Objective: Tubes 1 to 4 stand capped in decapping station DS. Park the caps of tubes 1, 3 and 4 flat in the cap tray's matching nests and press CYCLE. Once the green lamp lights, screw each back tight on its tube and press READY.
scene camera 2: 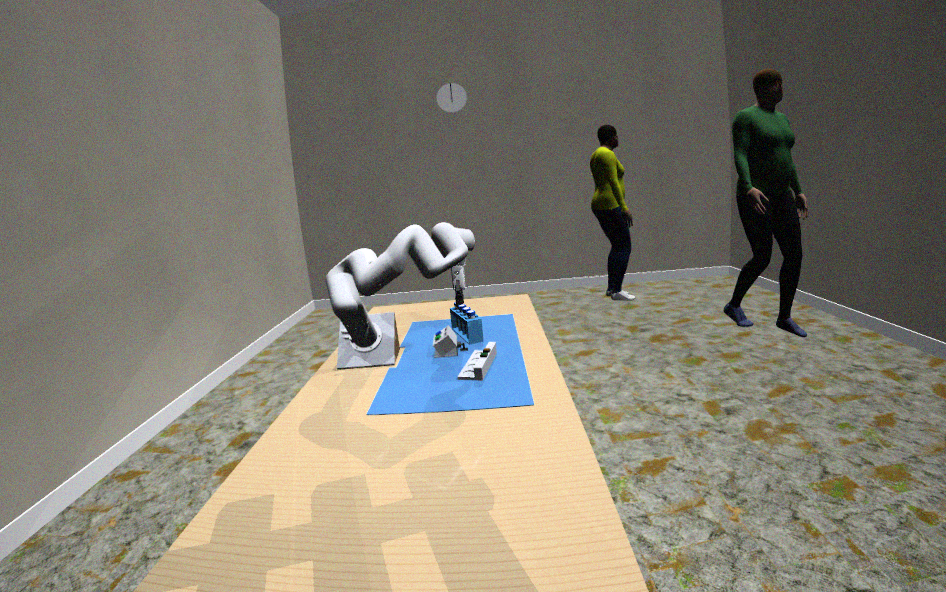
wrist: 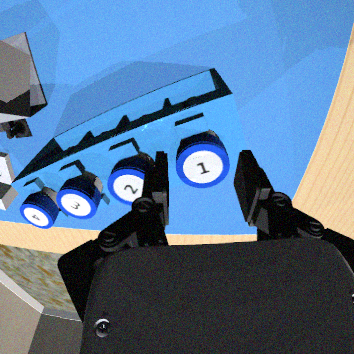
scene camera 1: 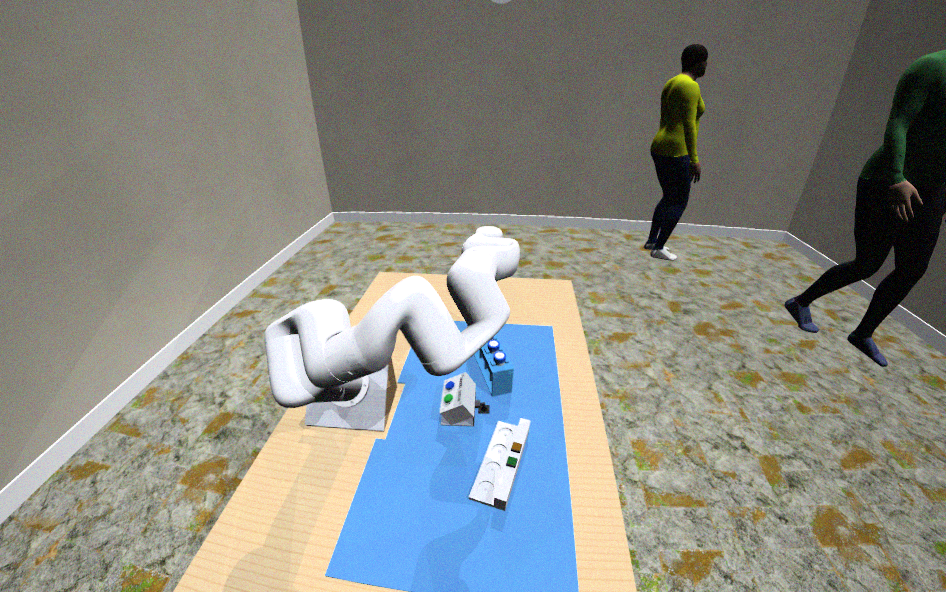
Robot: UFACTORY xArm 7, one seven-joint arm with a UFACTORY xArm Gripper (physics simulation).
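Frame: origin at the arm's base, x ahead, y left, z up, level; millimetres.
Where they show: gripper, fingertip midpoint: [scene camera 2: 460, 304] [wrist: 201, 167]; arm's base at its link origin: [scene camera 2: 366, 337] [scene camera 1: 346, 383].
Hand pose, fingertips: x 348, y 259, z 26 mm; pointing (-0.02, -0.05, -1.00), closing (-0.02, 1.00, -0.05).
Each offset is from my fingertips to the centre of the thing. "spot": to the spot under its first point. Level surfaces: height alone.
The blue decapping station @[21 mm ahead, 73 mm right, 59 mm down] [scene camera 1: 502, 381] [scene camera 2: 475, 330] holds four tubes with blue-rimmed white caps. In the wrist view these are cap 1 @[8 mm back, 1 mm right, 4 mm up] [wrist: 202, 167], cap 2 @[11 mm ahead, 49 mm right, 3 mm up] [wrist: 127, 186], cap 3 @[31 mm ahead, 98 mm right, 3 mm up] [wrist: 76, 202] and cap 4 @[50 mm ahead, 146 mm right, 3 mm up] [wrist: 38, 215]. My gripper [wrist: 201, 167] [scene camera 2: 459, 300] is open and empty, its fingers on either side of cap 1 in the wrist view; the left finger partly hides cap 2. Finger height is unclear. The white cap tray @[70 mm ahead, 394 mm right, 84 mm down] [scene camera 1: 510, 481] [scene camera 2: 481, 363] has empty nests and brown and dark green squares. The grey button box @[52 mm back, 238 mm right, 69 mm down] [scene camera 1: 457, 413] [wrist: 15, 75] has blue and green buttons.
A small black fixture @[spot: 11 mm ahead, 228 mm right, 109 mm down] [scene camera 1: 482, 407] [wrist: 17, 128] sits beside the button box, between it and the station and tray. All stand on a blue mat @[111 mm down] [scene camera 1: 418, 516] on the wooden table @[114 mm down] [scene camera 1: 279, 516]. Two people stand on the floor beyond the table.
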